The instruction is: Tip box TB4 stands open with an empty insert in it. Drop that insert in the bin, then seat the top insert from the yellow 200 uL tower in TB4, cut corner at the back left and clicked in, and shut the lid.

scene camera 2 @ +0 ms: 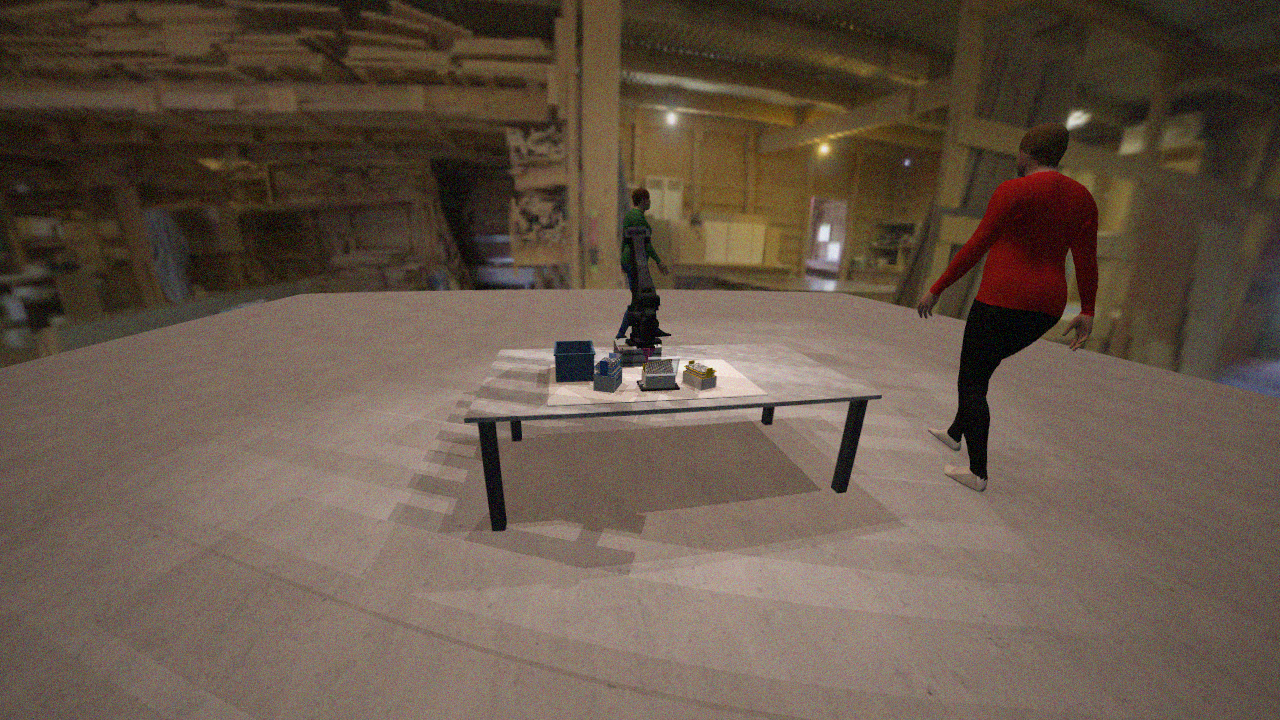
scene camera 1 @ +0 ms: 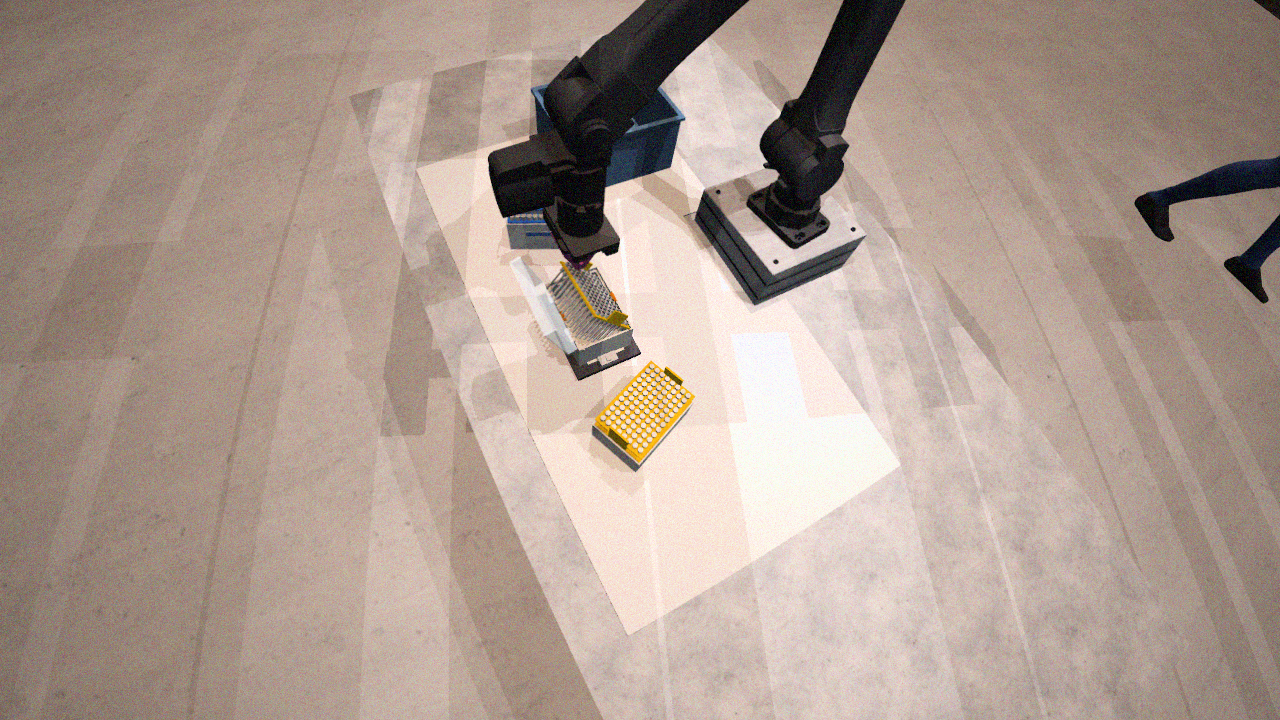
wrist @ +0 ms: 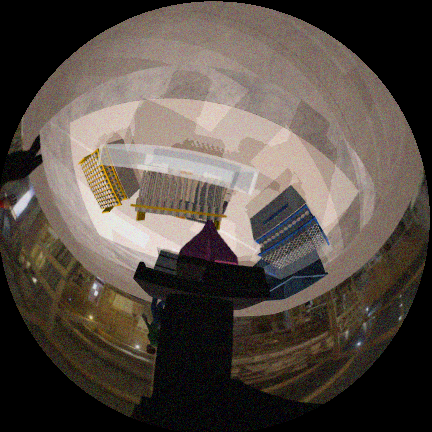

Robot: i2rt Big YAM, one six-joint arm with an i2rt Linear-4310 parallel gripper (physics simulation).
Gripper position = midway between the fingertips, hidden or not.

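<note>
With my gripper (scene camera 1: 580, 267) I hold a yellow insert full of tips, and the wrist view shows me my gripper (wrist: 208, 222) as well. I can see a clear lid (scene camera 1: 542, 305), and there is the clear lid (wrist: 201, 166) again in the wrist view. A blue bin (scene camera 1: 648, 146) is here too; scene camera 2 also shows me the blue bin (scene camera 2: 573, 359), and the wrist view gives me the blue bin (wrist: 287, 286). I see a yellow tip box (scene camera 1: 648, 405) as well.
</note>
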